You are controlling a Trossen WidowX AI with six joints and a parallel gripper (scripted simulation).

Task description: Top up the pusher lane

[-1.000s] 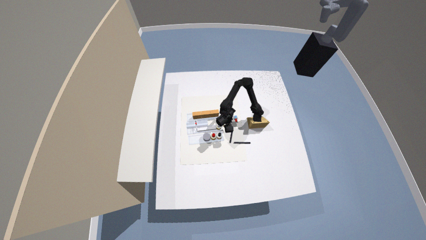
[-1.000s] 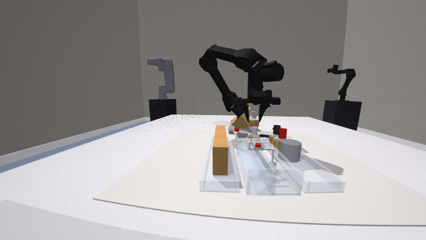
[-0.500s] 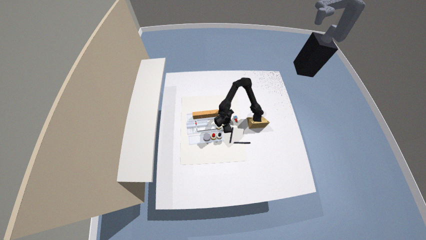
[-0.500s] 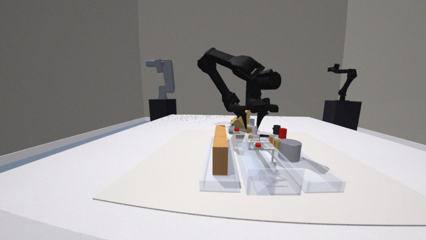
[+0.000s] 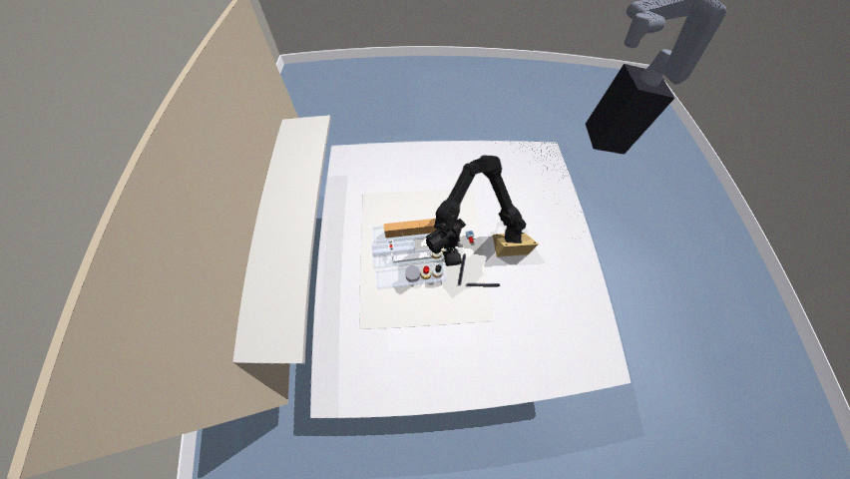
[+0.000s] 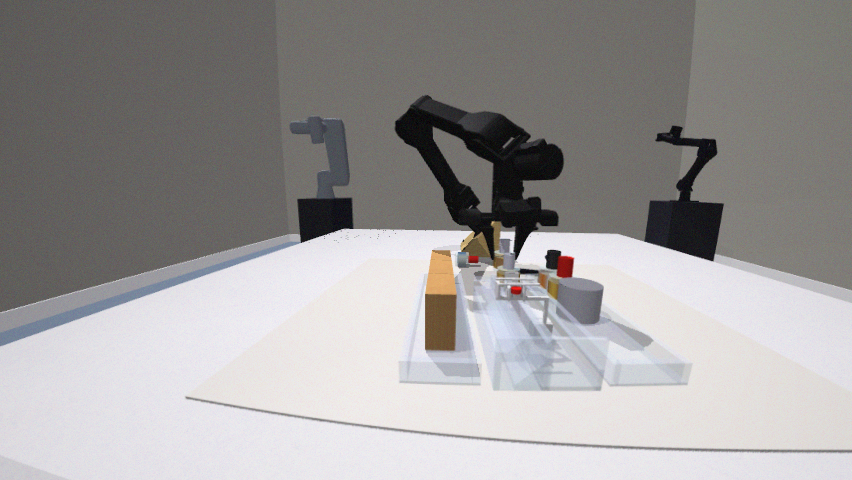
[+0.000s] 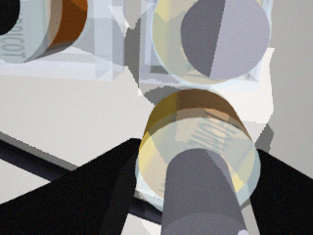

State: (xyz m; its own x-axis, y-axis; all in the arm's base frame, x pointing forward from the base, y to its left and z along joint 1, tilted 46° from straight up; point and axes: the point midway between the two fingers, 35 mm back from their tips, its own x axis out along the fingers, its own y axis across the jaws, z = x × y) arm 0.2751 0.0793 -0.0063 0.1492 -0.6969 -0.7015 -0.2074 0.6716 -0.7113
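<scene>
My gripper tip is now 14 cm short of the wide grey cylinder, 11 cm to the right of it and 2 cm above it. Also, from my gripper tip: red mark 24 cm ahead, 2 cm above, 1 cm to the left; sprung lane 20 cm ahead, 3 cm below, 2 cm to the left.
</scene>
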